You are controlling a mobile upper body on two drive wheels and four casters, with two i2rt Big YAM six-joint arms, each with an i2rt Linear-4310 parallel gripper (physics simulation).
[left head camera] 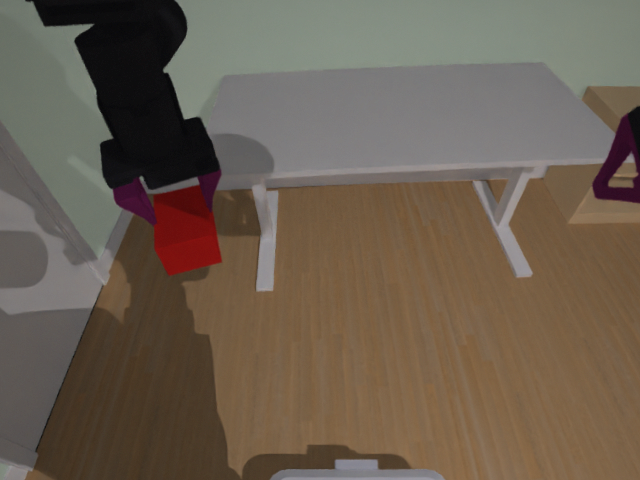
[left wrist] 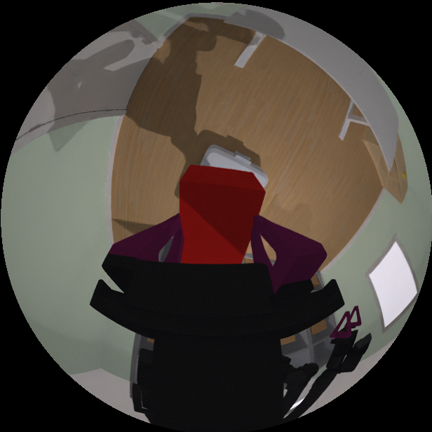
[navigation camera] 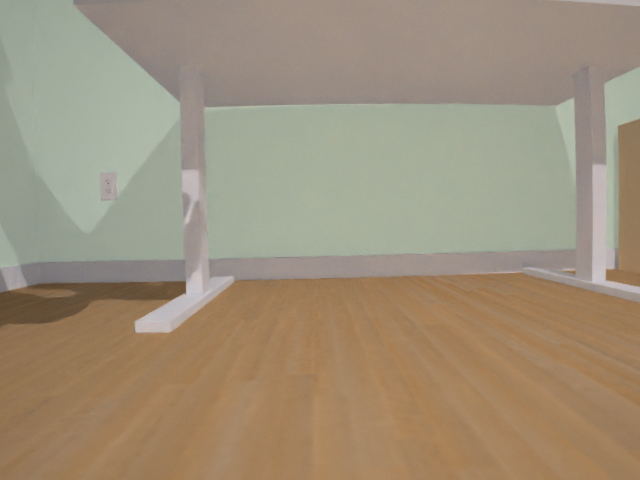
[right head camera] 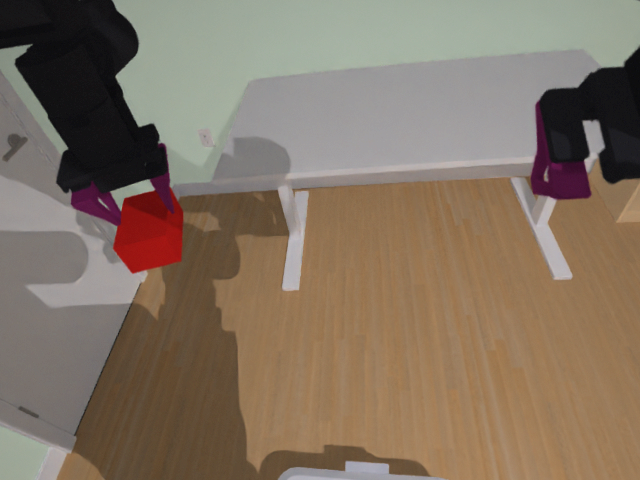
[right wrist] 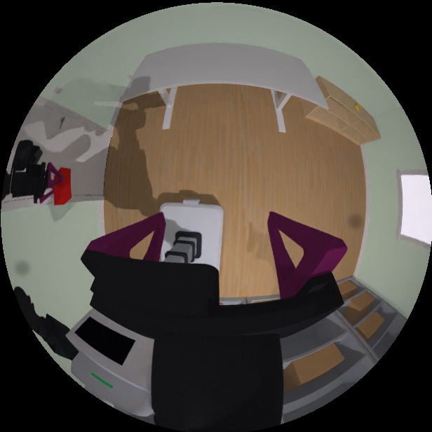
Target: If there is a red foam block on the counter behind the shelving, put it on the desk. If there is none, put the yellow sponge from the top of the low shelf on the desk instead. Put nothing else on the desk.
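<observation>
My left gripper is shut on the red foam block and holds it in the air, in front of the desk's left end as the head views show it. The grey desk stands against the green wall. The yellow sponge is a small spot on top of the low wooden shelf. My right gripper is open and empty; in the right head view it is in front of the desk's right part.
A grey door is at the left of the head views. White desk legs stand on the wooden floor. Grey shelving with brown boxes shows low in the right wrist view. The robot's white base is below.
</observation>
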